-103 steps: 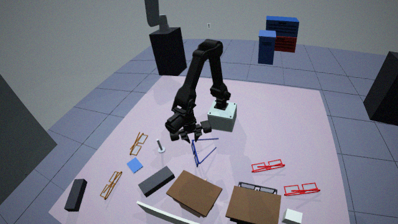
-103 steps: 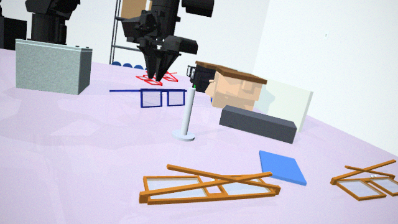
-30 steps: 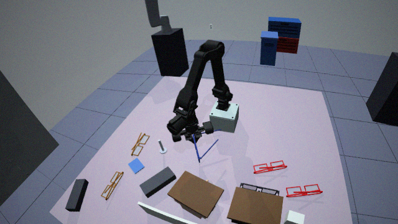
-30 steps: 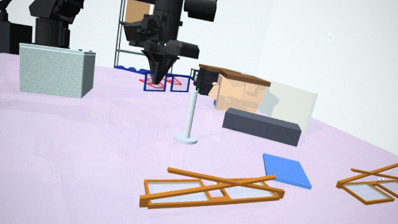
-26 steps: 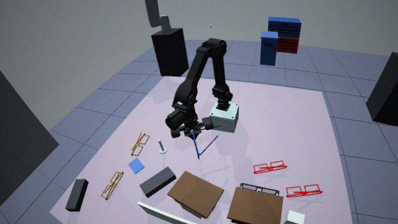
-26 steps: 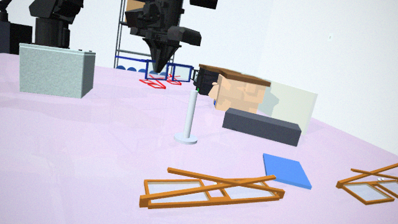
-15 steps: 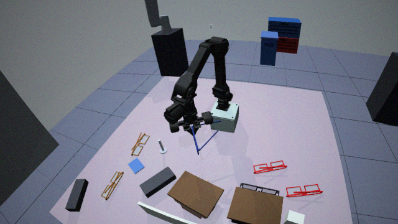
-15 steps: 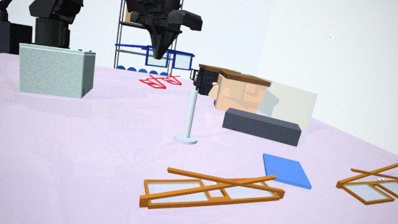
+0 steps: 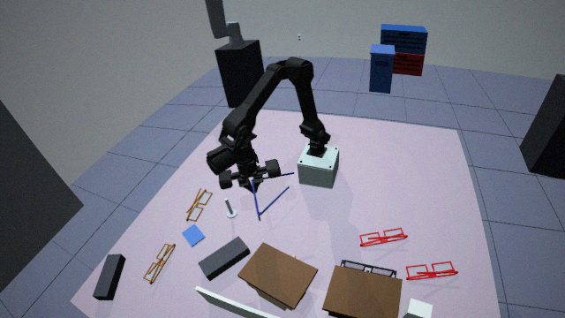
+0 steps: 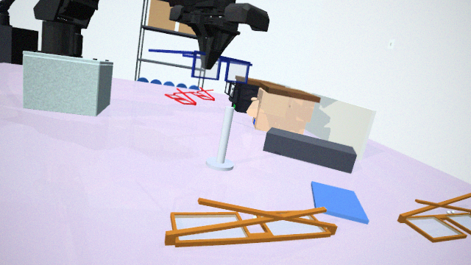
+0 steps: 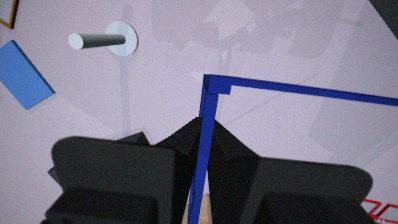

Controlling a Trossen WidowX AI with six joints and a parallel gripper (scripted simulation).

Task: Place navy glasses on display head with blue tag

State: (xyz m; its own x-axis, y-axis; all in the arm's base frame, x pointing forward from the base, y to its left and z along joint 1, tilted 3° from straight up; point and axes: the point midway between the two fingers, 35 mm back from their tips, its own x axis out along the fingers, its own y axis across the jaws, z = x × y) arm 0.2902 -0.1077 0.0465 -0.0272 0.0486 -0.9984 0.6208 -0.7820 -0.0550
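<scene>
Now: the white post 40 mm ahead of my gripper tip, 110 mm to the right of it and 100 mm below it. Round my gripper tip: white panel (310 mm ahead, 310 mm to the left, 70 mm below); blue tag (180 mm ahead, 190 mm to the right, 120 mm below); display head (190 mm ahead, 190 mm to the left, 70 mm below).
</scene>
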